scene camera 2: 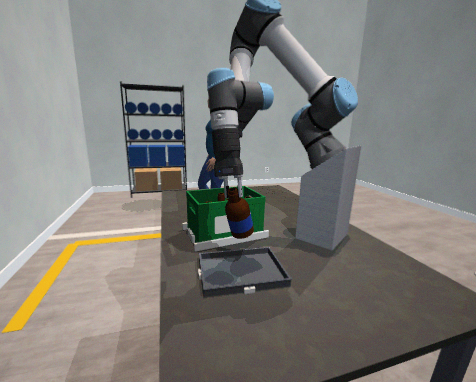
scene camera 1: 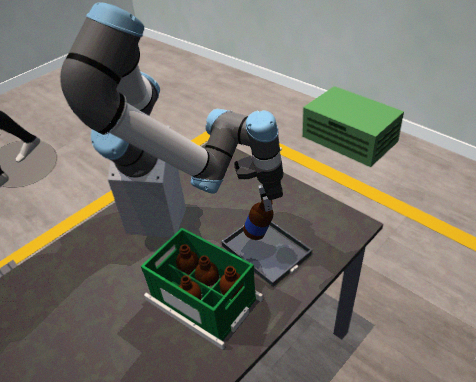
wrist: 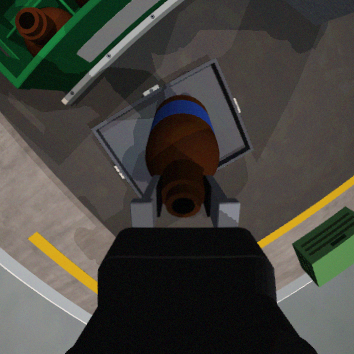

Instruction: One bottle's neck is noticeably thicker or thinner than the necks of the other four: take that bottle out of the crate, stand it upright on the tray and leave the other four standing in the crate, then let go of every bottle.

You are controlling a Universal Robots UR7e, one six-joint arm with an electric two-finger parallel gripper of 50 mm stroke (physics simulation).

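Places are measured from the arm's base along level axes (x ahead, y left, z up), in centimetres.
Pixels of known places: gripper, between the fingertips: (scene camera 2: 234, 197) (scene camera 1: 266, 204) (wrist: 182, 187); arm's base, origin of its link: (scene camera 2: 330, 161) (scene camera 1: 136, 155).
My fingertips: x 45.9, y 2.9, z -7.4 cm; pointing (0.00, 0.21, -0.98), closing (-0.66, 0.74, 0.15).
Note:
For each thing: its top centre in the pictures, then the offset to it from my fingertips.
- brown bottle with a blue label, centre of its top: (wrist: 200, 178) (scene camera 2: 238, 186) (scene camera 1: 260, 197) dx -1.9, dy -0.7, dz +2.8 cm
- grey tray, centre of its top: (wrist: 178, 139) (scene camera 2: 241, 264) (scene camera 1: 266, 245) dx -1.9, dy +2.3, dz -21.8 cm
- green crate, centre of its top: (scene camera 1: 196, 265) (scene camera 2: 224, 193) dx -10.9, dy -24.9, dz -6.8 cm
My gripper (scene camera 1: 267, 198) (scene camera 2: 233, 187) (wrist: 182, 187) is shut on the neck of a brown bottle with a blue label (scene camera 1: 258, 222) (scene camera 2: 239, 216) (wrist: 183, 142). The bottle hangs tilted in the air above the grey tray (scene camera 1: 291, 268) (scene camera 2: 245, 288) (wrist: 233, 107). In the wrist view its base points away from the gripper. The green crate (scene camera 1: 218, 315) (scene camera 2: 200, 220) (wrist: 30, 75) stands beside the tray. In the scene camera 1 view several brown bottles stand in it, among them one at the back left (scene camera 1: 186, 259), one in the middle (scene camera 1: 206, 272) and one at the right (scene camera 1: 229, 281).
White rails (scene camera 1: 182, 320) (scene camera 2: 232, 240) (wrist: 109, 56) run along the crate's foot. The grey robot pedestal (scene camera 1: 150, 205) (scene camera 2: 325, 205) stands on the table behind the tray and crate. A green box (scene camera 1: 352, 120) (wrist: 330, 250) lies beyond the table. A shelf rack (scene camera 2: 152, 87) stands far back.

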